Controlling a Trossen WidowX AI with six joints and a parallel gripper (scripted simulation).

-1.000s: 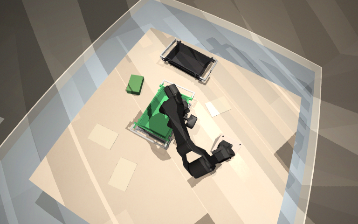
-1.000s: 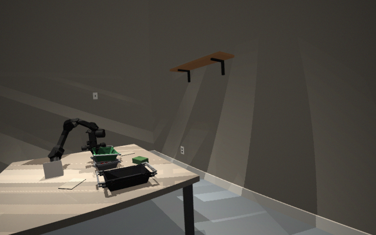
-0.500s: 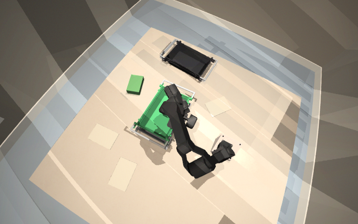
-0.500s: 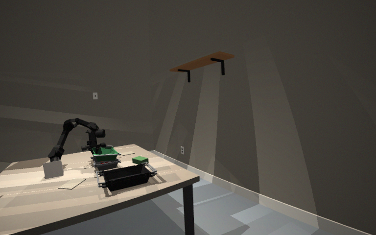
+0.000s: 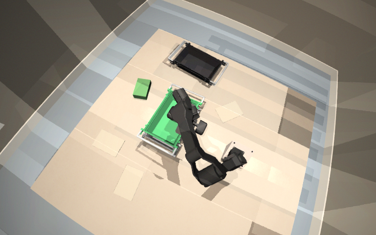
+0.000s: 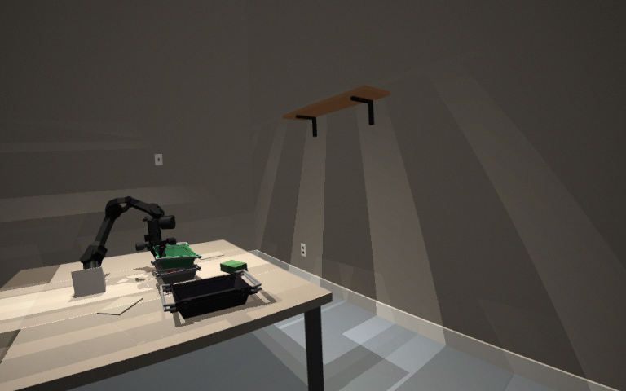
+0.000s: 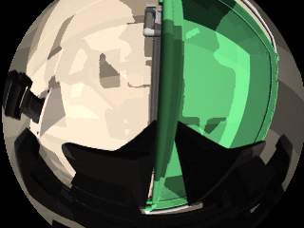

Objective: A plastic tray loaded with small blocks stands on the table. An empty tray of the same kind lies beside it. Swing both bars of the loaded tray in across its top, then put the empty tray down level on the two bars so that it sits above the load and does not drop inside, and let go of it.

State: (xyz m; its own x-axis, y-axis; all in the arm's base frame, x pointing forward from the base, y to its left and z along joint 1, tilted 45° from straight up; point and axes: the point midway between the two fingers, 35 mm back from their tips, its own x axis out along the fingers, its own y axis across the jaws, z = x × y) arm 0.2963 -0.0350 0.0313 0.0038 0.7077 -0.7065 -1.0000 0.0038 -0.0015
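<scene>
Right now the green tray is 8 cm ahead of my gripper tip and 3 cm above it. From my gripper tip the other things lie so: green block: 35 cm ahead, 11 cm to the right, 7 cm below.
</scene>
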